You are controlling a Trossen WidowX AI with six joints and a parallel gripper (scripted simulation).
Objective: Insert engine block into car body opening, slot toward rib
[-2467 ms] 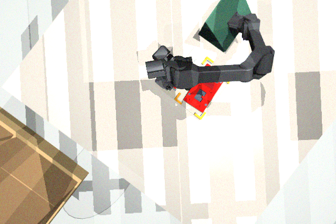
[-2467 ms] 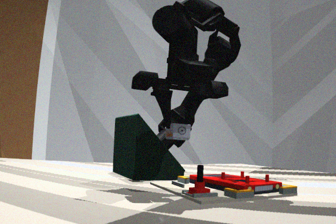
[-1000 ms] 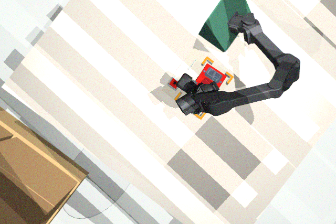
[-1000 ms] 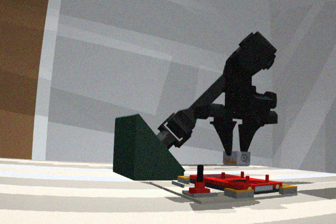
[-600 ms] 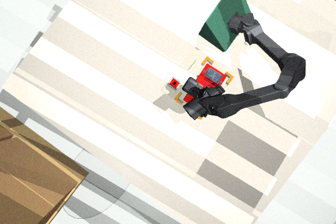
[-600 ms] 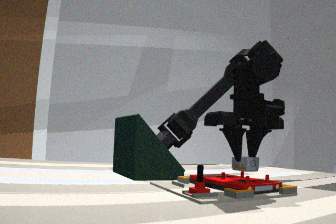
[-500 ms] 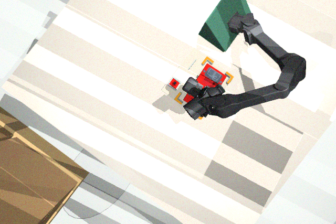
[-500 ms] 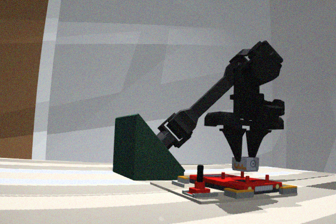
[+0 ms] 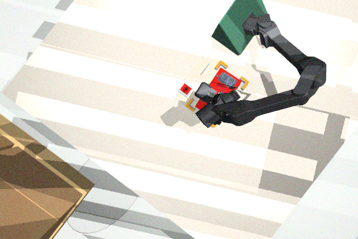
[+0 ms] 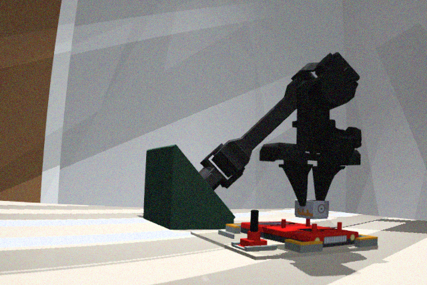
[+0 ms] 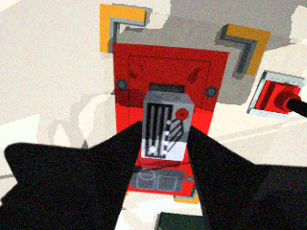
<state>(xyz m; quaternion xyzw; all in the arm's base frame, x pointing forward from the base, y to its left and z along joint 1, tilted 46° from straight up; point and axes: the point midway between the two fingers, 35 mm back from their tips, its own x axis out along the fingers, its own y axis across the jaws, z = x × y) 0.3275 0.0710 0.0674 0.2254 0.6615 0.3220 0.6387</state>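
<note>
My gripper tip is 1 cm above the engine block. Also, from my gripper tip: black peg (4 cm ahead, 13 cm to the right, 3 cm below).
</note>
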